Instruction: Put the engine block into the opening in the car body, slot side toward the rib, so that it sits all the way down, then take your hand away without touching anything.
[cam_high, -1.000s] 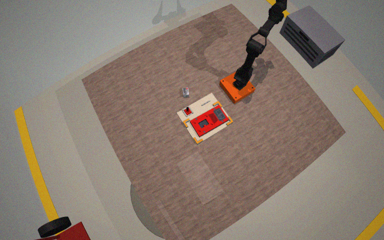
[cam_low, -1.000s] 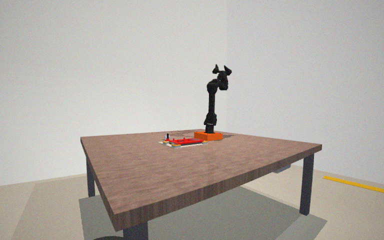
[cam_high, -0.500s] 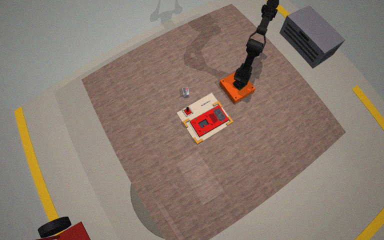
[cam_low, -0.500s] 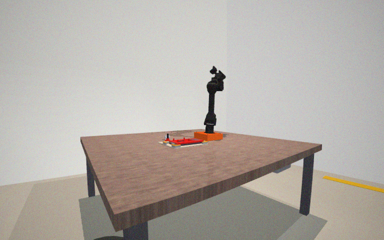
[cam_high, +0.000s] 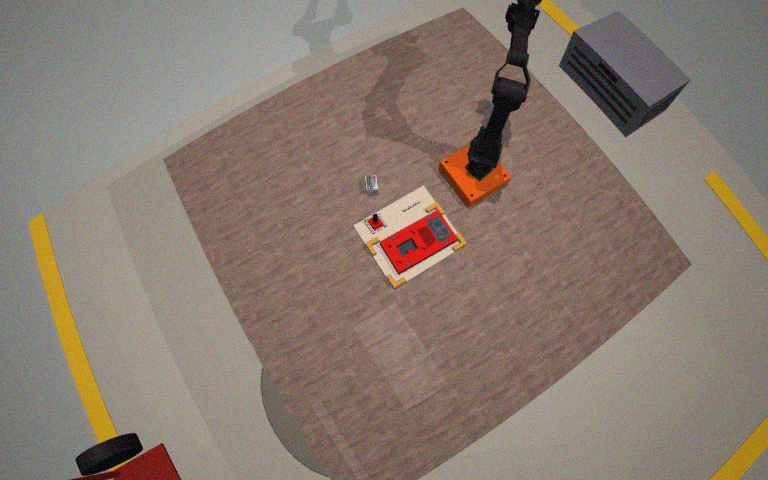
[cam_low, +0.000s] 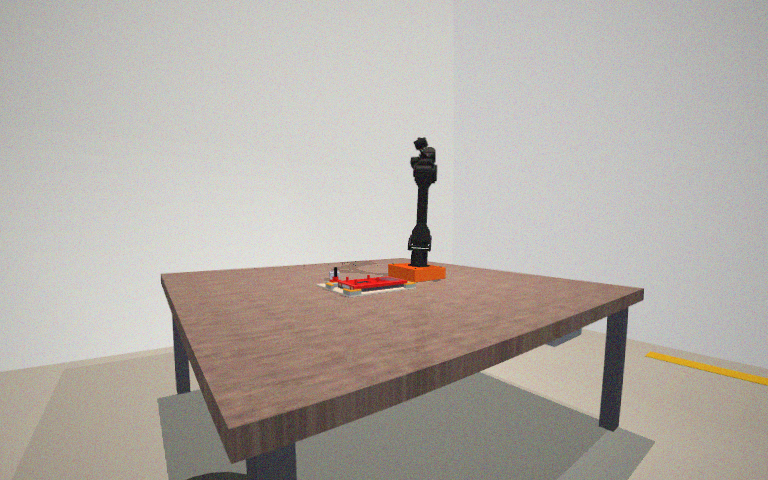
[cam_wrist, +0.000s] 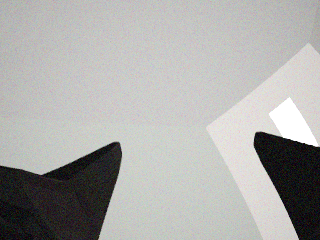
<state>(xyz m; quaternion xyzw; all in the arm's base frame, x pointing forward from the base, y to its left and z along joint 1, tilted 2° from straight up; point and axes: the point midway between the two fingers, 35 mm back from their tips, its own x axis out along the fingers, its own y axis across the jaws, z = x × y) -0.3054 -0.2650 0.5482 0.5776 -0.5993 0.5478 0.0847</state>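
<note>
Right now the grey engine block is 61 cm below my gripper tip, 61 cm ahead of it and 8 cm to the left of it.
</note>
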